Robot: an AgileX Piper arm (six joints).
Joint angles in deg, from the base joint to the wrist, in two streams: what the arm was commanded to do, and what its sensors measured. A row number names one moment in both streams.
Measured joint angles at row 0: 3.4, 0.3, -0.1, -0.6, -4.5, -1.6
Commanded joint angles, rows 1 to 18: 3.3, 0.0, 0.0, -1.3, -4.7, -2.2; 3.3, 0.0, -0.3, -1.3, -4.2, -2.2; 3.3, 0.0, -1.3, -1.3, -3.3, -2.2; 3.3, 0.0, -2.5, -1.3, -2.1, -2.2; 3.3, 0.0, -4.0, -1.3, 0.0, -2.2; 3.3, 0.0, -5.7, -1.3, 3.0, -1.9; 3.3, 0.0, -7.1, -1.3, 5.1, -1.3; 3.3, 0.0, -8.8, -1.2, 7.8, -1.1; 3.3, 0.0, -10.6, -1.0, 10.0, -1.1; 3.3, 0.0, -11.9, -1.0, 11.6, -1.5; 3.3, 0.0, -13.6, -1.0, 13.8, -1.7; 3.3, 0.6, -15.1, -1.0, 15.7, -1.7; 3.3, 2.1, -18.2, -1.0, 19.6, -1.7; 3.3, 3.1, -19.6, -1.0, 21.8, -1.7; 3.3, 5.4, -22.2, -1.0, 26.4, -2.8; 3.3, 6.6, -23.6, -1.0, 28.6, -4.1; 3.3, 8.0, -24.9, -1.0, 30.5, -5.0; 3.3, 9.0, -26.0, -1.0, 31.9, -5.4
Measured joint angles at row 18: 3.4, 5.1, -21.4, -0.6, 24.2, -2.6
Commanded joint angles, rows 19 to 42: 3.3, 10.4, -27.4, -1.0, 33.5, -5.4; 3.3, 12.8, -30.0, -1.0, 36.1, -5.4; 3.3, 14.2, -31.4, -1.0, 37.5, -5.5; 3.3, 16.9, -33.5, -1.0, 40.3, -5.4; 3.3, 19.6, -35.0, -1.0, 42.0, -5.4; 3.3, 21.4, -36.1, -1.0, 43.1, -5.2; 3.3, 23.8, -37.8, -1.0, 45.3, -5.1; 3.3, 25.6, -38.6, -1.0, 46.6, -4.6; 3.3, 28.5, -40.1, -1.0, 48.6, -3.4; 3.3, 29.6, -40.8, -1.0, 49.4, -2.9; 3.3, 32.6, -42.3, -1.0, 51.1, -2.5; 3.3, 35.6, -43.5, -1.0, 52.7, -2.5; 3.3, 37.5, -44.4, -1.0, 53.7, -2.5; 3.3, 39.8, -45.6, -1.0, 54.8, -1.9; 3.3, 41.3, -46.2, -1.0, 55.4, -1.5; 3.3, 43.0, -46.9, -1.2, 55.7, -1.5; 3.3, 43.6, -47.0, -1.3, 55.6, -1.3; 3.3, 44.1, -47.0, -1.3, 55.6, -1.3; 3.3, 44.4, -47.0, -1.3, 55.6, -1.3; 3.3, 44.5, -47.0, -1.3, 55.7, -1.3; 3.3, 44.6, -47.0, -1.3, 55.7, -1.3; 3.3, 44.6, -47.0, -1.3, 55.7, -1.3; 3.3, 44.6, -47.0, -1.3, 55.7, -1.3; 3.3, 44.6, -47.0, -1.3, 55.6, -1.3
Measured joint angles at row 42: 3.4, 44.6, -46.8, -0.6, 54.7, -1.4
